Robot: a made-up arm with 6 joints.
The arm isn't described. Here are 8 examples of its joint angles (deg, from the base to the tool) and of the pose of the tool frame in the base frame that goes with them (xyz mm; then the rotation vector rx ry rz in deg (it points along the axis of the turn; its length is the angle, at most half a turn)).
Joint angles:
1: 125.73 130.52 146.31 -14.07 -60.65 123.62
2: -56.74 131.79 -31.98 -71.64 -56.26 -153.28
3: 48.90 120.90 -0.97 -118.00 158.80 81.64
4: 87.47 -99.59 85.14 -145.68 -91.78 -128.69
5: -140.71 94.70 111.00 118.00 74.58 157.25
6: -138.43 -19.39 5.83 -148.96 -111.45 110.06
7: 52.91 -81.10 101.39 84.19 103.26 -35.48
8: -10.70 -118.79 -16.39 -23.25 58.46 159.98
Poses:
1: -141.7 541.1 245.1 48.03 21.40 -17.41
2: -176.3 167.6 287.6 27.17 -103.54 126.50
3: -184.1 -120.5 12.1 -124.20 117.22 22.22
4: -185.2 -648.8 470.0 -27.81 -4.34 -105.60
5: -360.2 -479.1 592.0 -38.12 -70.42 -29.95
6: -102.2 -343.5 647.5 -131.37 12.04 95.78
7: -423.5 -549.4 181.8 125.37 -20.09 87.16
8: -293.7 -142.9 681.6 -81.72 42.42 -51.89
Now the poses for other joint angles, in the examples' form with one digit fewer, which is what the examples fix.
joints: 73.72 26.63 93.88 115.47 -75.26 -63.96
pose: -83 84 994 -65.3 -76.4 46.1
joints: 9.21 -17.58 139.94 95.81 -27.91 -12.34
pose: -518 -61 563 -111.8 -39.0 -51.9
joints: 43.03 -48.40 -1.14 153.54 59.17 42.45
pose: -129 165 890 95.0 -57.3 14.0
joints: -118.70 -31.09 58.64 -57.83 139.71 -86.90
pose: -149 46 1014 42.8 7.4 -49.1
